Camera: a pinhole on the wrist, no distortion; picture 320 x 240 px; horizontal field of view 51.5 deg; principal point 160.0 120.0 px. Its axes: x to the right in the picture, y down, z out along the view. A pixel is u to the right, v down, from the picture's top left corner.
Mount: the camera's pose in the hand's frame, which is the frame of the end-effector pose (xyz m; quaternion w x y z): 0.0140 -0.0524 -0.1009 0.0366 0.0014 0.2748 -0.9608
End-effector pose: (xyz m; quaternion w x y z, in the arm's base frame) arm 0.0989 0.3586 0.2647 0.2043 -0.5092 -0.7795 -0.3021
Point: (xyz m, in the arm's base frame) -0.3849 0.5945 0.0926
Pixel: 28 194
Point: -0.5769 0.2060 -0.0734
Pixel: outside the picture
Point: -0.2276 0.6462 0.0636
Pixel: 41 92
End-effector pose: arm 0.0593 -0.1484 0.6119 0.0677 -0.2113 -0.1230 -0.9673
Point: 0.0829 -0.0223 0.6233
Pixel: 244 56
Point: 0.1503 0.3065 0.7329
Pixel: 225 182
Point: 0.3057 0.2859 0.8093
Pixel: 276 99
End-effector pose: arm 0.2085 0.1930 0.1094 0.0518 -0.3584 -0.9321 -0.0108
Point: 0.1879 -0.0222 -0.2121
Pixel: 302 13
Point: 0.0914 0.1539 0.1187
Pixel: 28 112
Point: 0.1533 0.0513 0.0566
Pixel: 305 102
